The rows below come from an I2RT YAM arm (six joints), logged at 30 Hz.
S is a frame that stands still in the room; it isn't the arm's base.
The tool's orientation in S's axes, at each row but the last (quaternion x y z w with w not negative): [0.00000 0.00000 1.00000 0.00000]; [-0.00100 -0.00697 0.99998 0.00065]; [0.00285 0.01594 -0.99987 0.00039]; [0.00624 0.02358 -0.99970 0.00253]
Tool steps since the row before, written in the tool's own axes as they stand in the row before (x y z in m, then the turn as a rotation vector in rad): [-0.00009 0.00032 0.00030 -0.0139 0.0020 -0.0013]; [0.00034 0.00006 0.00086 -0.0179 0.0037 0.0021]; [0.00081 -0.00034 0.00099 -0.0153 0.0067 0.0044]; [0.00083 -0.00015 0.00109 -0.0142 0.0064 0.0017]
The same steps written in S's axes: [0.00009 -0.00032 0.00030 0.0139 -0.0020 -0.0013]; [-0.00034 -0.00007 0.00086 0.0179 -0.0038 0.0021]; [-0.00082 0.00031 0.00100 0.0153 -0.0068 0.0043]; [-0.00084 0.00009 0.00109 0.0142 -0.0064 0.0016]
